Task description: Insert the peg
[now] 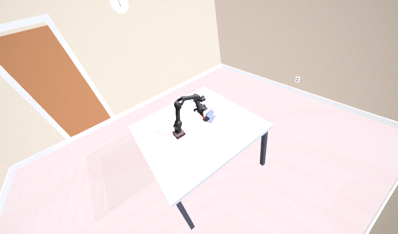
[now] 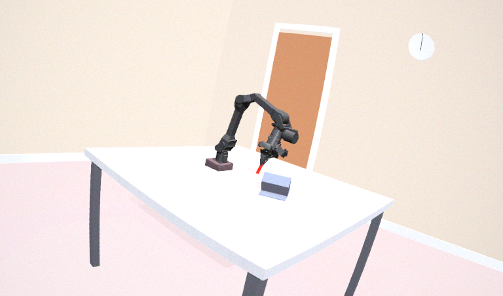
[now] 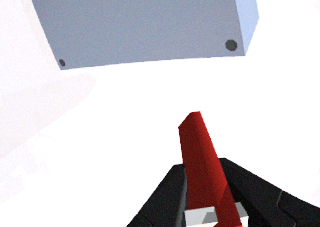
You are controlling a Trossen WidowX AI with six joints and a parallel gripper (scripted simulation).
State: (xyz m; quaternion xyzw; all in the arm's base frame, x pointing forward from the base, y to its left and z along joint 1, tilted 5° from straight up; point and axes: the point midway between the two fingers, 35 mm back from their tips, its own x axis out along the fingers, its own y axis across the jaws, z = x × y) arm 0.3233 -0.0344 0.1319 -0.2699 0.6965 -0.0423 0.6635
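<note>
The sloped panel is 9 cm ahead of my gripper tip, 7 cm below it and 3 cm to the left of it. Also, from my gripper tip: red peg: 2 cm above, 1 cm to the left.
</note>
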